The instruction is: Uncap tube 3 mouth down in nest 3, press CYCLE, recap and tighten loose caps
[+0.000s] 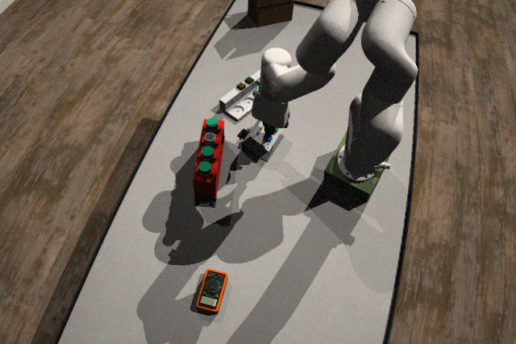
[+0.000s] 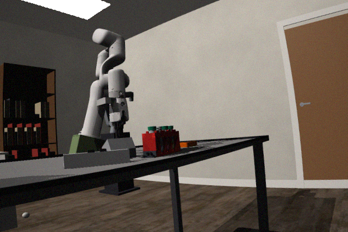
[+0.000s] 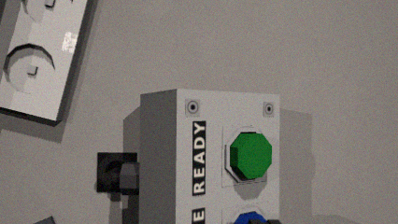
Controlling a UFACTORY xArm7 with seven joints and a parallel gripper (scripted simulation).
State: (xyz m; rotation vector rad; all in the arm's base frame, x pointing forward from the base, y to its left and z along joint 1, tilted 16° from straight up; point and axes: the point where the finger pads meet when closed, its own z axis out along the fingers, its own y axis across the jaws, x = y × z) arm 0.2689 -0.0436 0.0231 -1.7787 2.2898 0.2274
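My gripper is now 4 cm above the blue key. Also, from my hand: key housing 1 cm ahead, 2 cm to the right, 5 cm below; green key 1 cm behind, 4 cm to the right, 4 cm below; orange multimeter 3 cm ahead, 49 cm to the left, 9 cm below.
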